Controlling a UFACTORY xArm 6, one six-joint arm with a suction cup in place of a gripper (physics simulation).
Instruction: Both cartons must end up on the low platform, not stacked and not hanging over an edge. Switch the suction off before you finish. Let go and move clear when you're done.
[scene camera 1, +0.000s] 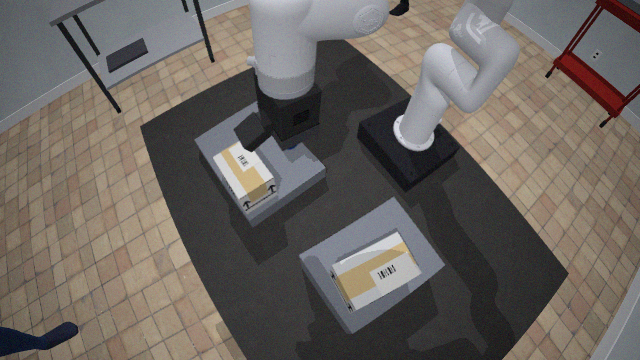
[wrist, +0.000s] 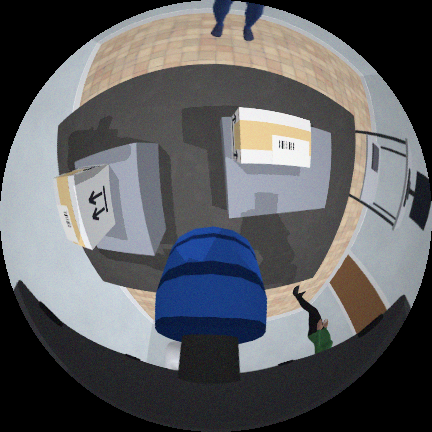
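Where they show: hand, tool point: (wrist: 212, 261); arm's base, link origin: (scene camera 1: 413, 132).
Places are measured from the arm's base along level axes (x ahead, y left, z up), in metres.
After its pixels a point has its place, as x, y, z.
Note:
One white and tan carton (scene camera 1: 243, 172) {0.474, -0.082, 0.076} (wrist: 275, 136) {0.471, -0.090, 0.076} lies flat on a grey platform (scene camera 1: 306, 169) {0.322, -0.059, -0.013} (wrist: 311, 189) {0.369, -0.273, -0.013}, close to one side of it. The other carton (scene camera 1: 375, 272) {0.373, 0.268, 0.156} (wrist: 85, 210) {0.366, 0.221, 0.141} lies flat on a second grey platform (scene camera 1: 390, 215) {0.245, 0.175, 0.059} (wrist: 148, 200) {0.335, 0.143, 0.024}, near its middle. The cartons are apart, not stacked. Which platform is lower is hard to tell. My suction gripper (scene camera 1: 292, 147) (wrist: 212, 232), a blue cup, carries nothing. It is above the area beside the first carton, touching neither carton. In the scene view the arm's dark wrist parts hide most of it.
A second white robot arm (scene camera 1: 419, 115) {0.042, 0.022, 0.125} stands on a black base (scene camera 1: 382, 142) {0.107, -0.017, 0.004} near both platforms. A dark mat (scene camera 1: 200, 200) {0.612, -0.155, -0.061} lies under the platforms. A grey table with black legs (scene camera 1: 90, 67) and a red cart (scene camera 1: 582, 80) stand at the back. A person's blue-clad leg (scene camera 1: 30, 340) shows at the lower left.

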